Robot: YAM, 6 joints.
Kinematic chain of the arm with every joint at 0, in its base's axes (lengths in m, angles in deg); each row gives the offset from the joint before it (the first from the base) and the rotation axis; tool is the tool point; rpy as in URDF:
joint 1: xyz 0 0 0.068 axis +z
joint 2: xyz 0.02 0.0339 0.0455 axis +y
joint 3: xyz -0.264 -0.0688 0 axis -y
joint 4: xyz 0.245 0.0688 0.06 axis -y
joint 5: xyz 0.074 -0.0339 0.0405 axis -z
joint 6: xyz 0.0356 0 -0.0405 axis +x
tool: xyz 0 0 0 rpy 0 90 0
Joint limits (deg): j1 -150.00..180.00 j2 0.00..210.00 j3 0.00..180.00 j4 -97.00..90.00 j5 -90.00..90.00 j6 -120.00..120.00
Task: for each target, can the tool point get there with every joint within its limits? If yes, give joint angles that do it. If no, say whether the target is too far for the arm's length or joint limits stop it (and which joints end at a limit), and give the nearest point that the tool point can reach.
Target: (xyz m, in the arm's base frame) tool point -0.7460 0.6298 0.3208
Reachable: no: too far | nearest point -0.4826 0.4075 0.2461 | short by 0.353 m
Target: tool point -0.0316 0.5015 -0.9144
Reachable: no: too far | nearest point -0.0218 0.3466 -0.3666 | short by 0.569 m
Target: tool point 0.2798 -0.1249 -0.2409
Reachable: yes | joints -21.84 178.98 78.80 13.64 19.46 -11.24
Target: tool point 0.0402 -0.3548 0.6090
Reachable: yes | joints -88.83 115.43 151.26 12.11 -67.53 100.89
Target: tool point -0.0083 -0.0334 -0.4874
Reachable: no: joint limits stop it (at a limit: joint 2) | nearest point -0.0237 -0.0954 -0.3476 | short by 0.154 m
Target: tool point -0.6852 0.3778 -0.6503
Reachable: no: too far | nearest point -0.4222 0.2328 -0.2949 | short by 0.465 m
